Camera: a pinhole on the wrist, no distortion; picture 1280 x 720 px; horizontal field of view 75.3 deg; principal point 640.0 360.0 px. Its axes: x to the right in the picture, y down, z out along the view. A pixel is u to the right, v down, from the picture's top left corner.
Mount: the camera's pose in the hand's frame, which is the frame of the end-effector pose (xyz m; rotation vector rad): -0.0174 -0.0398 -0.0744 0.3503 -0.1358 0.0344
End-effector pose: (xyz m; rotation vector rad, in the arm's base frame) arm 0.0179 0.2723 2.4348 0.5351 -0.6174 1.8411
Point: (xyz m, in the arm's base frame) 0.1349 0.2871 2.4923
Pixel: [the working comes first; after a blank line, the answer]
In the camera's frame: 0.0405 -0.0405 0.1347

890 110
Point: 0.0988 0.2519 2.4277
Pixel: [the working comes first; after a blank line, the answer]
In the camera's frame: -0.0159 0.0039 0.0952

501 394
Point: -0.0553 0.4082 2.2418
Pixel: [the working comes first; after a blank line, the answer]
In the camera's frame: -0.0047 0.0364 -0.1904

behind the camera
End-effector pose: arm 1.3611 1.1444 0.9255 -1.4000 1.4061 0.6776
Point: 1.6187 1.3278 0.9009
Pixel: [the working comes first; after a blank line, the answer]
In the camera's frame: 0.0525 -0.0510 0.3488

765 239
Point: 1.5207 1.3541 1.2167
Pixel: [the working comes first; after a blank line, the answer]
In the camera's frame: -0.2718 -0.0535 0.2794

outside the picture
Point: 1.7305 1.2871 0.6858
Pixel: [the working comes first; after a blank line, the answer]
In the camera's frame: 0.2881 -0.0973 0.4017

1235 159
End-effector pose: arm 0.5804 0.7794 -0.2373 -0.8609 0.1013 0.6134
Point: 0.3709 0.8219 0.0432
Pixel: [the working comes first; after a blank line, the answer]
In the camera's frame: -0.1794 0.1077 0.3348

195 627
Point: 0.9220 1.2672 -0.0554
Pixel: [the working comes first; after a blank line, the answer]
In the camera's frame: 0.5313 0.1152 0.4160

outside the picture
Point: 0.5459 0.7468 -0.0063
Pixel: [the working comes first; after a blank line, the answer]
In the camera's frame: -0.0723 -0.0311 0.2456

396 255
